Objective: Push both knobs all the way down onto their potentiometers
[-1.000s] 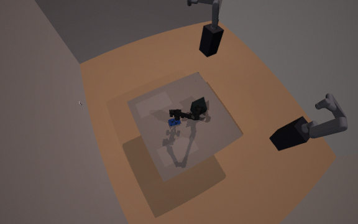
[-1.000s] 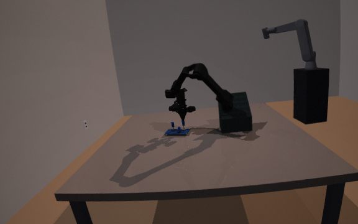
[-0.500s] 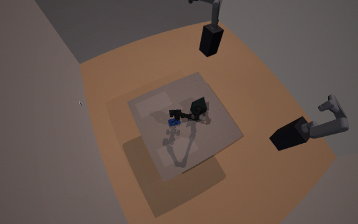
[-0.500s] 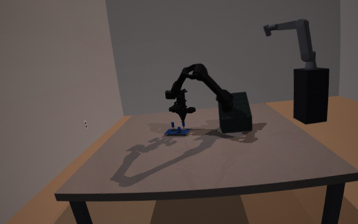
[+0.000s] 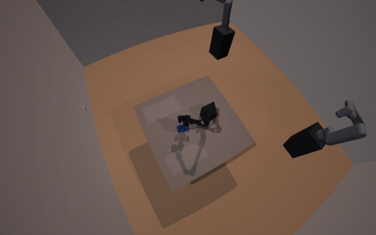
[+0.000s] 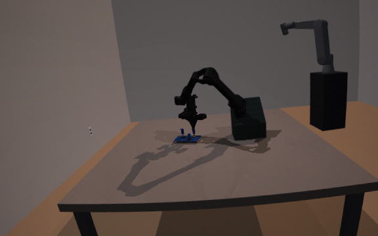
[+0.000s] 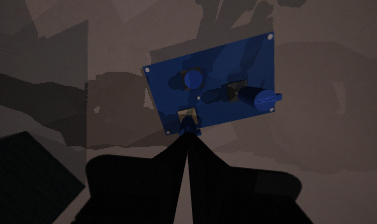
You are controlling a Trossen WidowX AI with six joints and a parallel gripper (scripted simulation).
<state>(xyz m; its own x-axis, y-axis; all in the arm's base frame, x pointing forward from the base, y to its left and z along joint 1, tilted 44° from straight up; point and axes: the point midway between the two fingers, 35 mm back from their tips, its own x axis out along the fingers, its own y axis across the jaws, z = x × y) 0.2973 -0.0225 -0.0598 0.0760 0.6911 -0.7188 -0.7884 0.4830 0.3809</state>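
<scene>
Now: gripper tip 7 cm short of the knob and 1 cm above it.
</scene>
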